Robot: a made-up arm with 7 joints.
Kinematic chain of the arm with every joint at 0, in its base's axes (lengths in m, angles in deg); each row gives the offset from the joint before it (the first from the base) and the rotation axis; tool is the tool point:
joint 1: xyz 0 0.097 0 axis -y
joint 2: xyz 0 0.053 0 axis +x
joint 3: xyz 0 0 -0.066 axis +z
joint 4: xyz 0 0 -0.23 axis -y
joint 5: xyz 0 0 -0.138 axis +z
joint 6: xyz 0 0 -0.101 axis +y
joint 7: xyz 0 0 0 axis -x
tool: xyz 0 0 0
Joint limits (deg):
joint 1: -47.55..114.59
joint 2: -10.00..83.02
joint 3: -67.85..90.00
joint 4: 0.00..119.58
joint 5: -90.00..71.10
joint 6: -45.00..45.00
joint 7: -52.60..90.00
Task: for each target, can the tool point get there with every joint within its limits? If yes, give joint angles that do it. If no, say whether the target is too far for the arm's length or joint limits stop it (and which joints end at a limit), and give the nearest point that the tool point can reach.
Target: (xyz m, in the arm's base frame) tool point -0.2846 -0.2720 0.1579
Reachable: no: joint limits stop it (at a limit: joint 1, joint 2, joint 4) | nearest point 0.0875 -0.0577 0.1552 | short by 0.429 m
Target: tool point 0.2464 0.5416 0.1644
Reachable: yes | joints 102.11 71.48 -51.43 47.05 27.65 -11.48 65.47
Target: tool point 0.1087 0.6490 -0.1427
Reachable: yes | joints 29.34 64.06 67.00 15.42 -54.21 9.34 57.81
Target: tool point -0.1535 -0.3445 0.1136
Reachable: no: joint limits stop it (at a limit: joint 1, joint 2, joint 3, joint 4) | nearest point 0.0964 -0.0705 0.1303 | short by 0.371 m
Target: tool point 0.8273 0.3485 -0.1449
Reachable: no: too far | nearest point 0.5128 0.2731 -0.0898 | short by 0.328 m
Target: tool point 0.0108 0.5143 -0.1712
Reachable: yes | joints -32.74 35.86 64.62 82.94 -12.30 13.55 22.49
